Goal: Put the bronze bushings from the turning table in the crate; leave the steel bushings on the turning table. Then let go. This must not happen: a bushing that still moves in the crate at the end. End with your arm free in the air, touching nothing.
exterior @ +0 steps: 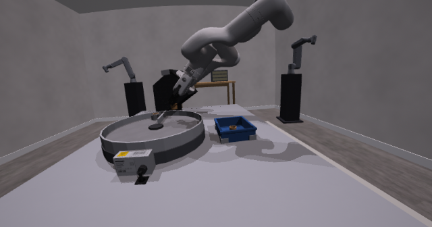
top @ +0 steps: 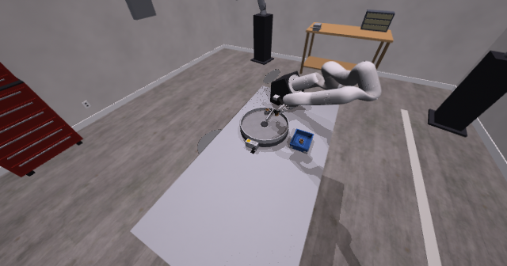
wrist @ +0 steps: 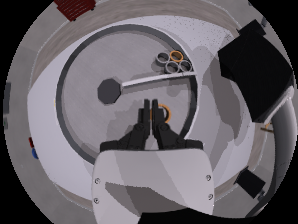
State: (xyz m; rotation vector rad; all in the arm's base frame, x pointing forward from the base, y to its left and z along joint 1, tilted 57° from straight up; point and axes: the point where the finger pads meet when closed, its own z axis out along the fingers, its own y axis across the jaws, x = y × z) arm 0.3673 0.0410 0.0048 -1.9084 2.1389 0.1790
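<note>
Right now my hand is 50 mm short of the blue crate, 290 mm to the right of it and 130 mm above it. Also, from my hand: grey turning table (120 mm ahead, 50 mm to the right, 110 mm below).
</note>
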